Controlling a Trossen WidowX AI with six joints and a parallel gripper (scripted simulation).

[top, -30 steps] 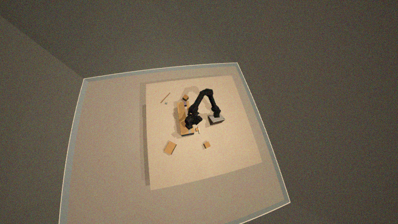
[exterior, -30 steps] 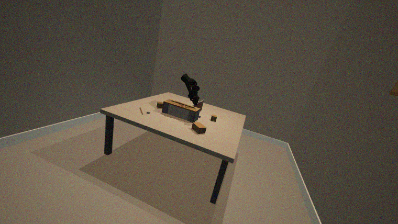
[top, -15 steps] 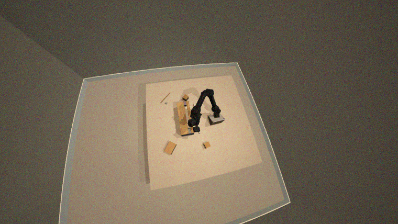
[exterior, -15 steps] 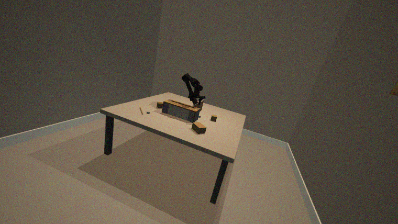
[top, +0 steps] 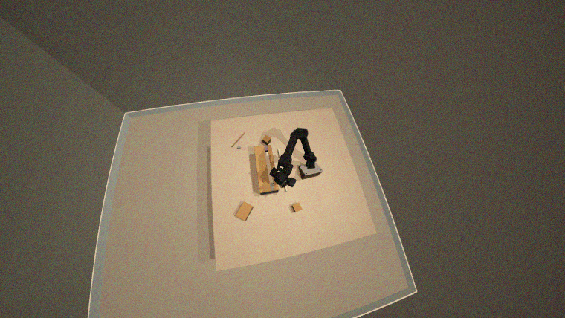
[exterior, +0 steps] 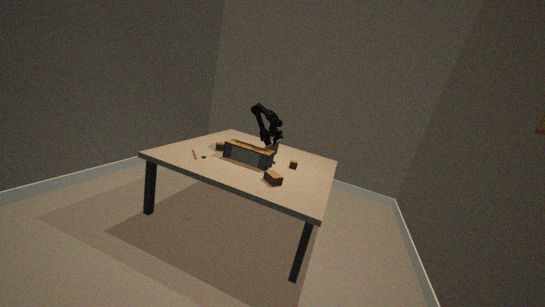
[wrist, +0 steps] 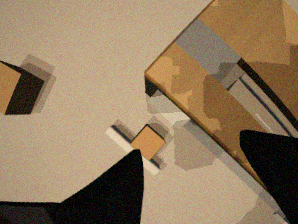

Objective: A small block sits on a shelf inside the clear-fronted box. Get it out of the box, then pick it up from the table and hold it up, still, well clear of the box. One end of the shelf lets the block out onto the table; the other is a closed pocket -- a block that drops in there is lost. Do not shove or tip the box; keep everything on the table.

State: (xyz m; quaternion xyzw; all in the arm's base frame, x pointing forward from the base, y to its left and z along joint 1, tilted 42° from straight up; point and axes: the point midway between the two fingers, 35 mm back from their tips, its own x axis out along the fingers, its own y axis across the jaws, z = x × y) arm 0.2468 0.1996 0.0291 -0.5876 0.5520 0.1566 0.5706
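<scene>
The orange block lies 30 mm behind my gripper tip and 140 mm below it. From my gripper tip the other things lie so: long wooden box: 70 mm ahead, 130 mm to the right, 90 mm below; then thin wooden stick: 360 mm ahead, 450 mm to the right, 150 mm below; then flat tan block: 280 mm ahead, 190 mm to the left, 130 mm below.
</scene>
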